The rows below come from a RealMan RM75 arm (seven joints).
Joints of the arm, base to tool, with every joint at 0 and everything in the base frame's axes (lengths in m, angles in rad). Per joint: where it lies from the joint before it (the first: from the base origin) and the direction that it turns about. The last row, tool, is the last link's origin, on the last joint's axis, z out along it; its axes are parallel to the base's.
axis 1: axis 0 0 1 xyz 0.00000 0.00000 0.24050
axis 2: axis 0 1 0 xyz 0.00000 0.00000 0.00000
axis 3: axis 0 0 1 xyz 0.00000 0.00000 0.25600
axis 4: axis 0 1 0 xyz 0.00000 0.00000 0.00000
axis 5: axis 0 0 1 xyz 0.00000 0.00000 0.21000
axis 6: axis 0 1 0 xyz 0.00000 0.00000 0.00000
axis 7: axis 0 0 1 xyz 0.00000 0.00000 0.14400
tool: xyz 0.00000 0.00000 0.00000
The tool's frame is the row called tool.
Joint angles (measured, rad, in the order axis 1, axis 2, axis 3, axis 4, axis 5, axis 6, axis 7), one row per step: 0.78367, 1.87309, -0.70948, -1.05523, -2.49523, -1.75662, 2.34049; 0.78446, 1.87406, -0.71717, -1.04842, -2.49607, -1.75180, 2.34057; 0.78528, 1.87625, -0.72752, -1.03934, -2.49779, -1.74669, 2.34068; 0.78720, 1.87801, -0.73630, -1.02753, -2.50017, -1.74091, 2.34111; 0.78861, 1.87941, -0.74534, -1.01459, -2.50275, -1.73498, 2.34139; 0.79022, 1.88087, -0.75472, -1.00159, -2.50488, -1.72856, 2.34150; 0.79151, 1.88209, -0.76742, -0.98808, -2.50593, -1.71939, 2.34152; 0.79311, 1.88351, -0.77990, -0.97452, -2.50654, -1.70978, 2.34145; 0.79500, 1.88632, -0.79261, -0.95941, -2.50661, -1.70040, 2.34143; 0.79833, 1.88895, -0.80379, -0.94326, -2.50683, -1.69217, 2.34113; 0.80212, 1.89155, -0.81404, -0.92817, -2.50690, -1.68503, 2.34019; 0.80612, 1.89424, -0.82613, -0.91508, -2.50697, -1.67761, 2.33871
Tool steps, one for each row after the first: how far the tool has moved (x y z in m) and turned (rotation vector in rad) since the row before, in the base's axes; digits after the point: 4 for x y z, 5 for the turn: 0.0003, 0.0003, -0.0023, -0.00578, -0.00323, -0.00103; 0.0005, 0.0001, -0.0035, -0.00972, -0.00414, -0.00204; 0.0007, 0.0002, -0.0035, -0.00950, -0.00303, -0.00365; 0.0011, 0.0001, -0.0036, -0.01006, -0.00341, -0.00473; 0.0010, 0.0001, -0.0036, -0.00987, -0.00343, -0.00405; 0.0010, 0.0003, -0.0039, -0.00947, -0.00530, -0.00275; 0.0008, 0.0004, -0.0040, -0.00901, -0.00484, -0.00223; 0.0008, 0.0001, -0.0049, -0.01129, -0.00311, -0.00282; 0.0004, 0.0001, -0.0048, -0.01197, -0.00206, -0.00258; 0.0001, 0.0001, -0.0045, -0.01177, -0.00179, -0.00125; -0.0003, 0.0002, -0.0044, -0.01154, -0.00393, 0.00146
